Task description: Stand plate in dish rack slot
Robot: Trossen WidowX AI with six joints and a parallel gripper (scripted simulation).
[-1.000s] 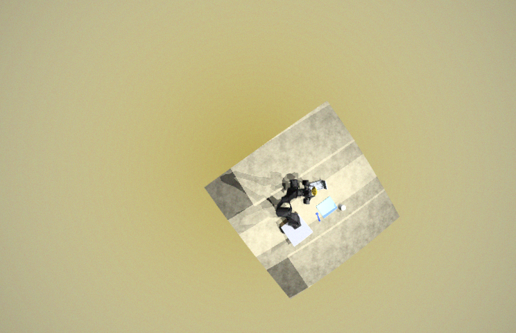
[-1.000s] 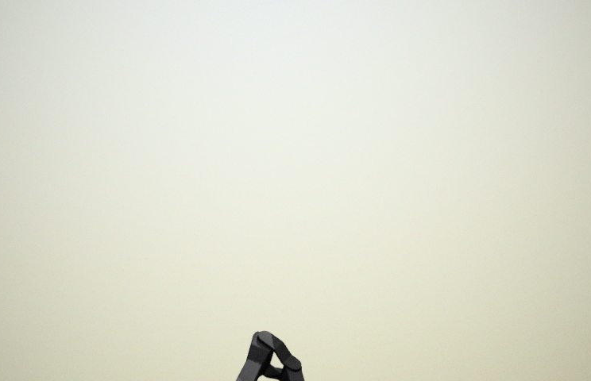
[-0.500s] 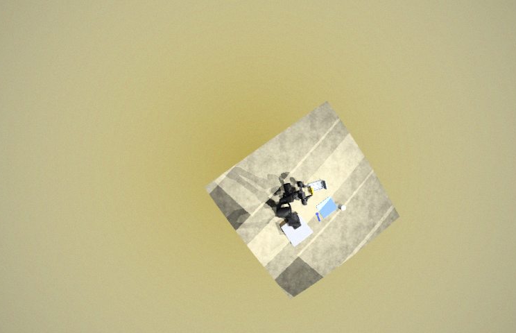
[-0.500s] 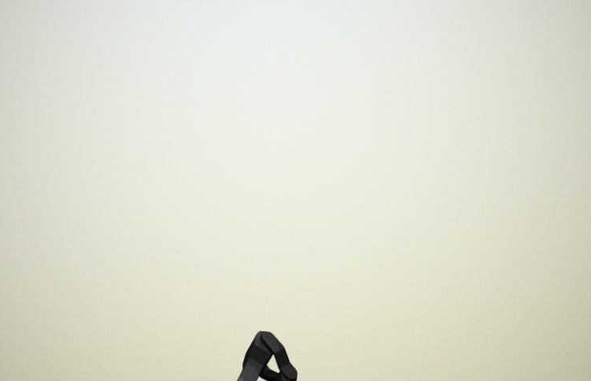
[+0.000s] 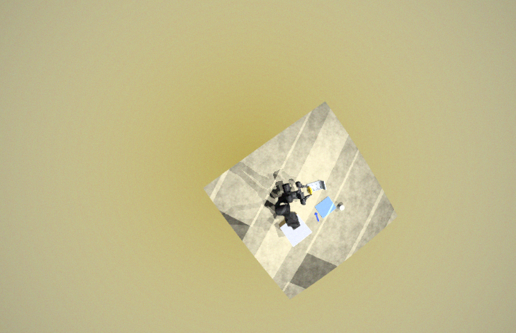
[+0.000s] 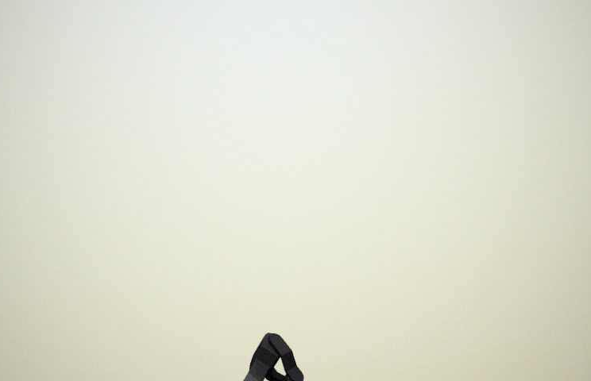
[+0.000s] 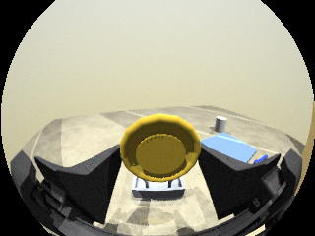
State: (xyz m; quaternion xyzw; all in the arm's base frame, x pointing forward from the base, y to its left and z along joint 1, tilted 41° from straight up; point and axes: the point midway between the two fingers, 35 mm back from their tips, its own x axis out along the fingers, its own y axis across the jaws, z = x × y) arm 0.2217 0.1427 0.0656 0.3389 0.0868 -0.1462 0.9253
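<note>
My gripper tip is 60 mm short of the grey dish rack, 20 mm to the left of it and 70 mm above it. Also, from my gripper tip: light blue mat 50 mm ahead, 230 mm to the right, 90 mm below; yellow plate 10 mm behind; blue spoon 60 mm behind, 250 mm to the right, 90 mm below.
</note>
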